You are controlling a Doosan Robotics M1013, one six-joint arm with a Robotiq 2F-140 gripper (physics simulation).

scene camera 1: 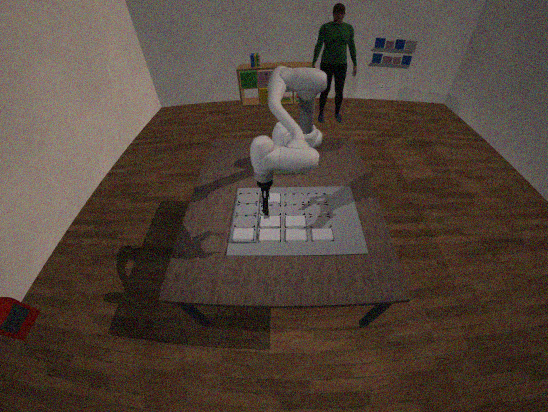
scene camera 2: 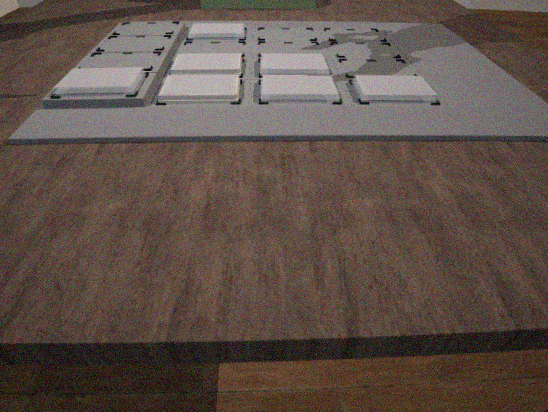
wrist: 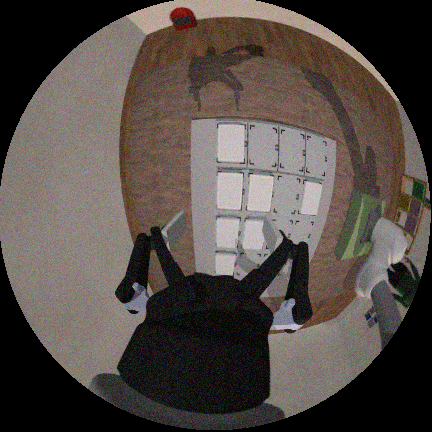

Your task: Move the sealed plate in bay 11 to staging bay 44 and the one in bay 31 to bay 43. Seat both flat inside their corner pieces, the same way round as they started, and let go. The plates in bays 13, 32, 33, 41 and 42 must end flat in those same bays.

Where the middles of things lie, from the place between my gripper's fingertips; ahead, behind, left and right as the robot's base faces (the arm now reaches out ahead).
Right now my hand is 260 mm above the staging bay 44 [scene camera 2: 146,88], 160 mm to the left of it and 10 mm past it.
